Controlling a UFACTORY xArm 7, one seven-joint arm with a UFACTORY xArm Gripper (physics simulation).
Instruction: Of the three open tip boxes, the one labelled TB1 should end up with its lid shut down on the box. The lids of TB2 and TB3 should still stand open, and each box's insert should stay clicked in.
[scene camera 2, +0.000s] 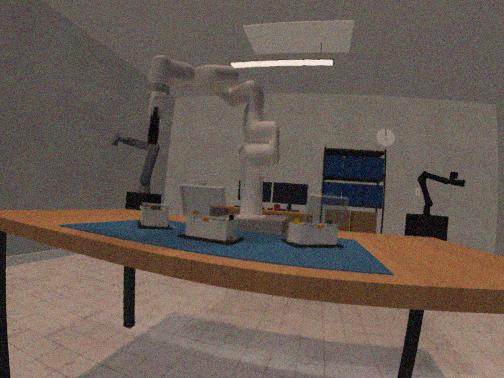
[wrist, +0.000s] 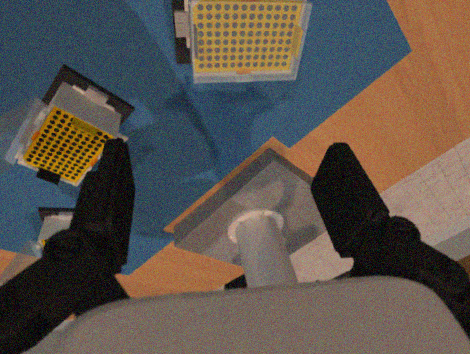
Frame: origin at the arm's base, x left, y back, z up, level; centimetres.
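Seen in the pictures: gripper, between the fingertips: (scene camera 2: 152, 142) (wrist: 230, 165); arm's base, origin of its link: (scene camera 2: 251, 217) (wrist: 254, 225).
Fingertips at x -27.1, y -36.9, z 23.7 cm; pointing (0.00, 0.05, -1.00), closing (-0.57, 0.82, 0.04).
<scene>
Pixels of each thing's top centre, then the offset from my fingertips to it. "pt": a spot on its surface instead. Level surfaces: height alone.
- left tip box, centre of its top: (wrist: 249, 56) (scene camera 2: 158, 204) dz -20.3, dx +0.0, dy +7.1 cm
- middle tip box, centre of its top: (wrist: 73, 157) (scene camera 2: 214, 215) dz -21.5, dx +24.9, dy -1.9 cm
- right tip box, centre of its top: (wrist: 73, 257) (scene camera 2: 311, 222) dz -21.5, dx +52.1, dy +7.6 cm
- clear lid, a spot on its surface: (scene camera 2: 327, 207) pt dz -16.7, dx +55.9, dy -0.7 cm
- blue mat, height of its surface: dz -28.1 cm
- wooden table, height of its surface: dz -28.4 cm
My gripper (scene camera 2: 153, 143) (wrist: 230, 165) is open and empty, high above the table's left part. The left tip box (scene camera 2: 155, 217) (wrist: 245, 37) is at the top in the wrist view. Its yellow insert shows pale through a clear lid that appears to lie over it; no lid stands above it. The middle tip box (scene camera 2: 211, 229) (wrist: 67, 145) has its lid (scene camera 2: 202, 199) standing open and its yellow insert seated. The right tip box (scene camera 2: 312, 234) (wrist: 56, 225) has a clear lid (scene camera 2: 327, 207) standing open; my left finger partly hides it. Labels are unreadable.
The boxes stand on dark holders on a blue mat (scene camera 2: 350, 260) (wrist: 150, 55) on the wooden table (scene camera 2: 440, 260) (wrist: 350, 135). The arm's grey base (scene camera 2: 257, 224) (wrist: 200, 245) is behind the boxes. Another robot arm (scene camera 2: 149, 167) stands beyond the table.
</scene>
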